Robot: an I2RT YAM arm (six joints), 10 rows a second.
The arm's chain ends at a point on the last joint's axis. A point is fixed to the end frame.
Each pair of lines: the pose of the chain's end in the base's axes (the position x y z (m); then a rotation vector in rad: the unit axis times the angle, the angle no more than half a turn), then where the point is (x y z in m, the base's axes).
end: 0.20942 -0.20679 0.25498 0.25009 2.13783 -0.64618
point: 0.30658 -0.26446 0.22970
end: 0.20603 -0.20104 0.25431 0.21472 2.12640 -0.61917
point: 0.30557 -0.25501 0.23013
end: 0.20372 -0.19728 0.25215 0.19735 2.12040 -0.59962
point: 0.30455 -0.24903 0.22847
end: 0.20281 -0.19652 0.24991 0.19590 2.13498 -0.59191
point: 0.30348 -0.24779 0.22457
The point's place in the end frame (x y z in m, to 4 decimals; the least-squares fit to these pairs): -0.0358 -0.0012 0.1101
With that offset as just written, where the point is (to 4 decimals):
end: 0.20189 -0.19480 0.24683 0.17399 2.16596 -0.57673
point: 0.3027 -0.2440 0.2181
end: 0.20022 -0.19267 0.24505 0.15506 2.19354 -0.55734
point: 0.3011 -0.2396 0.2131
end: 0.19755 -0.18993 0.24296 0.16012 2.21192 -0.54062
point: 0.2980 -0.2362 0.2089
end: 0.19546 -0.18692 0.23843 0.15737 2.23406 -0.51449
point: 0.2958 -0.2315 0.2017
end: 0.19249 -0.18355 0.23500 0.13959 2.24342 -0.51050
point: 0.2930 -0.2269 0.1973
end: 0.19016 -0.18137 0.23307 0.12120 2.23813 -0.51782
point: 0.2912 -0.2240 0.1960
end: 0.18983 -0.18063 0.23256 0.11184 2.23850 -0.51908
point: 0.2911 -0.2228 0.1955
